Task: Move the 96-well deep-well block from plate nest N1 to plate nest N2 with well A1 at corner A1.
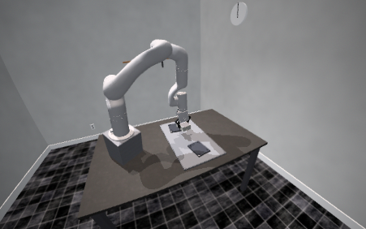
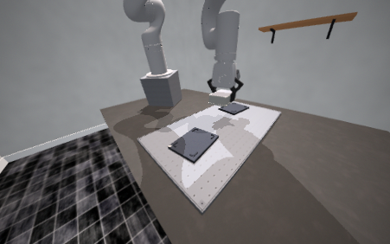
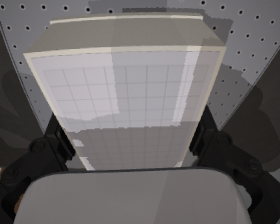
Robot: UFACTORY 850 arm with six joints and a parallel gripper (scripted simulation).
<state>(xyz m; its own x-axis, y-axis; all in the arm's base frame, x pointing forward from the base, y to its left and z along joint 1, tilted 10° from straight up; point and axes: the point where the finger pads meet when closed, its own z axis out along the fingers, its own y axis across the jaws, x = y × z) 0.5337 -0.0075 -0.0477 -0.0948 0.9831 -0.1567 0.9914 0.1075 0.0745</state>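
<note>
The nest is 230 mm to the right of my hand, 110 mm below it and 20 mm ahead of it. Also, from my hand: white deep-well block: right at my hand.
</note>
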